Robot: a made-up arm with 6 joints.
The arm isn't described. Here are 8 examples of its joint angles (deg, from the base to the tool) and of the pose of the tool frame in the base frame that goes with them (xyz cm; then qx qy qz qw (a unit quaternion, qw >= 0)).
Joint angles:
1: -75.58 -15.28 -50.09 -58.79 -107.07 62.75
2: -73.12 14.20 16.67 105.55 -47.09 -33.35
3: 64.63 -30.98 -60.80 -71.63 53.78 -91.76
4: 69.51 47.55 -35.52 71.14 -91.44 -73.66
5: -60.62 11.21 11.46 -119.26 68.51 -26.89
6: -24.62 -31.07 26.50 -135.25 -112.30 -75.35
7: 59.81 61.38 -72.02 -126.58 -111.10 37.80
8: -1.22 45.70 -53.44 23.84 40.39 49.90
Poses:
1: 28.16 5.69 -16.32 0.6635 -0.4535 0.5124 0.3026
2: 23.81 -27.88 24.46 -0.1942 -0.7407 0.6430 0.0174
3: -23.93 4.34 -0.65 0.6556 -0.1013 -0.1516 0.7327
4: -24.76 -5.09 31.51 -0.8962 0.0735 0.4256 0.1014
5: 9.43 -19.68 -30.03 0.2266 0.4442 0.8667 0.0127
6: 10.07 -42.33 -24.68 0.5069 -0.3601 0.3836 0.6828
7: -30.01 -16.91 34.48 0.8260 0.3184 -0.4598 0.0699
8: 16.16 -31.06 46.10 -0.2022 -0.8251 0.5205 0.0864
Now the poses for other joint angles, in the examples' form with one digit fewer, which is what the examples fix.
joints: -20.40 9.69 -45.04 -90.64 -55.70 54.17
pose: -35.3 1.9 15.8 -0.897 -0.029 -0.228 0.378
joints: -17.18 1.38 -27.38 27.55 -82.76 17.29
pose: 2.5 -51.1 -4.0 0.308 0.561 0.386 0.664
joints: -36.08 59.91 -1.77 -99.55 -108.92 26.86
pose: -2.2 20.7 -16.9 0.832 -0.478 -0.033 0.281
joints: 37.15 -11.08 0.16 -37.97 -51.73 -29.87
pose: 36.2 -36.5 -0.3 0.141 0.646 0.660 0.356
